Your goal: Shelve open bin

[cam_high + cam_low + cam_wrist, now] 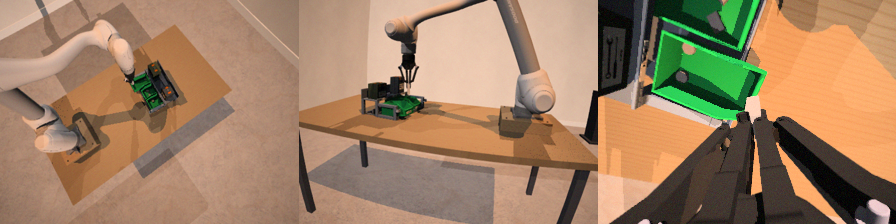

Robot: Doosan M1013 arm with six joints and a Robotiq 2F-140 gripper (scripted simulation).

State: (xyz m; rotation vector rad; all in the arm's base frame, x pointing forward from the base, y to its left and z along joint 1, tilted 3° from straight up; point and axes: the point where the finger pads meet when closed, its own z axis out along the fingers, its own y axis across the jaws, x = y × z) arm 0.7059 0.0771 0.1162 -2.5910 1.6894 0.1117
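Right now the shelf lip is 2 cm ahead of my hand, 10 cm to the right of it and 17 cm below it.
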